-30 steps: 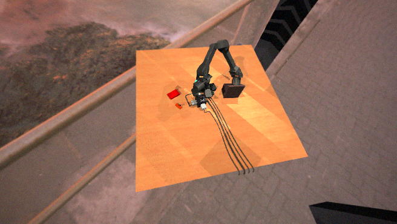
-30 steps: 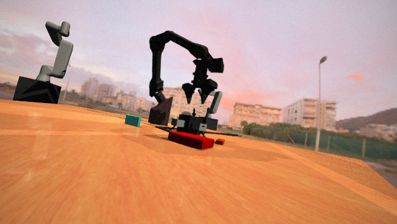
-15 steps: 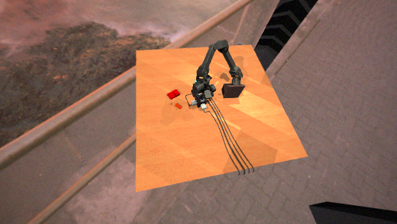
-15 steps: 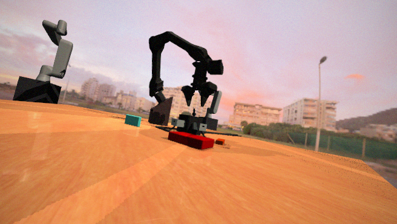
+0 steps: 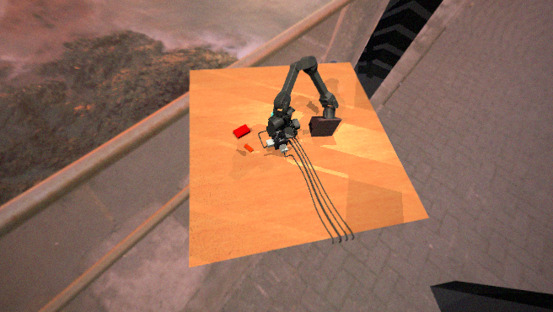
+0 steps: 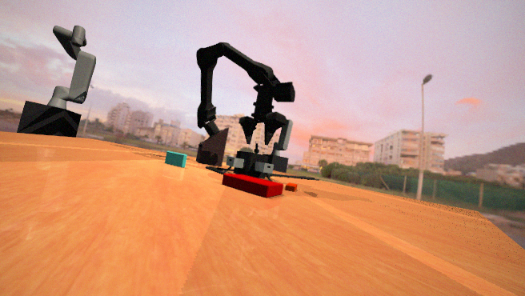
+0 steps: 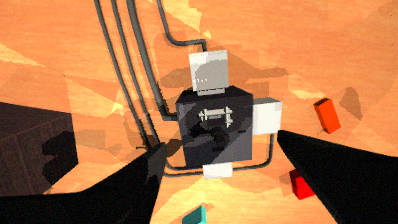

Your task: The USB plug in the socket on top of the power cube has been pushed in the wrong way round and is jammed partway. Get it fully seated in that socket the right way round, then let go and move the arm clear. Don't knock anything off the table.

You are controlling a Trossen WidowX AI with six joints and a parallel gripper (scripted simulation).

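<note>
The USB plug is 20 mm below my gripper tip. From my gripper tip the other things lie so: teal block (240 mm to the right, 90 mm below); red flat block (230 mm ahead, 120 mm to the right, 100 mm below); small orange block (200 mm ahead, 100 mm below).
</note>
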